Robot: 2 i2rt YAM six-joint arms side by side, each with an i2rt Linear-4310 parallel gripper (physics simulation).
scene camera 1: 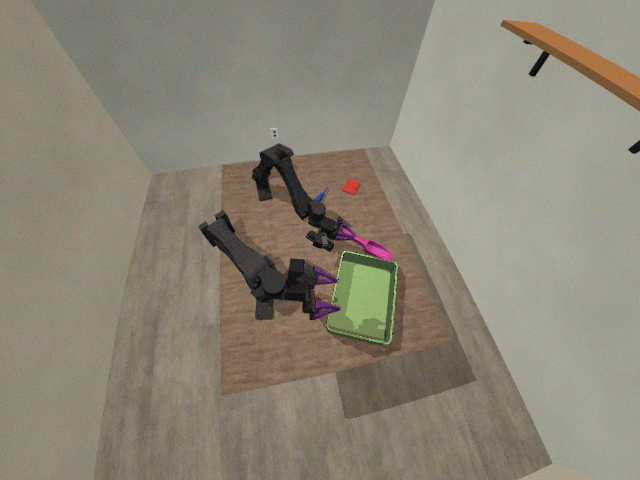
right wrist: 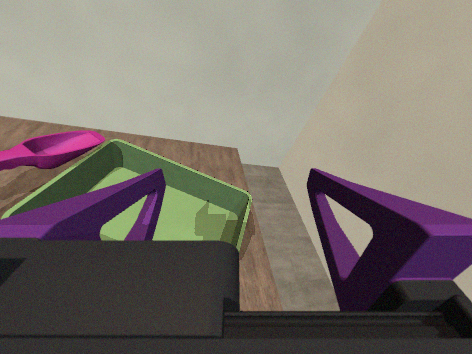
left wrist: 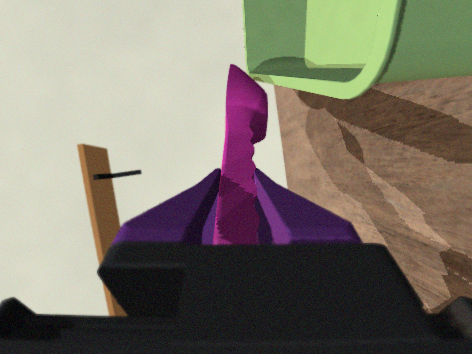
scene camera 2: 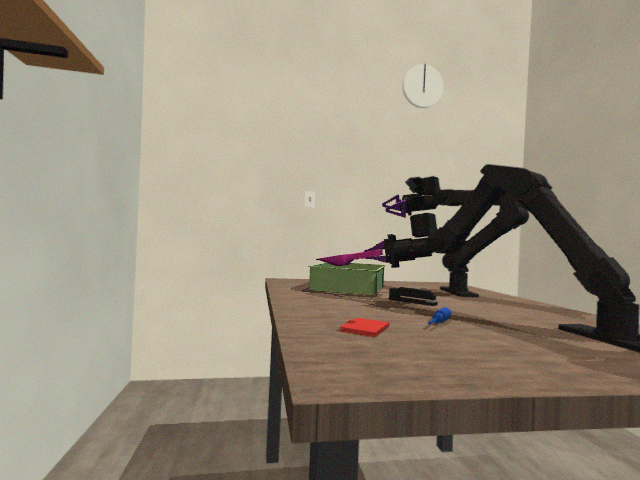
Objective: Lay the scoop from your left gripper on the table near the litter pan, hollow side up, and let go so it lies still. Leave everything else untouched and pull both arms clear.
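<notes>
The pink scoop is held by its handle in my left gripper, which is shut on it. The scoop is above the table, its bowl at about the rim height of the litter pan in scene camera 2, hollow side up. In scene camera 1 the bowl shows beside the upper edge of the green litter pan. My right gripper is open and empty, near the pan's left side in scene camera 1, higher than its rim.
A red flat square and a blue tool lie on the wooden table. A black clip-like object lies near the pan. An orange shelf is on the wall.
</notes>
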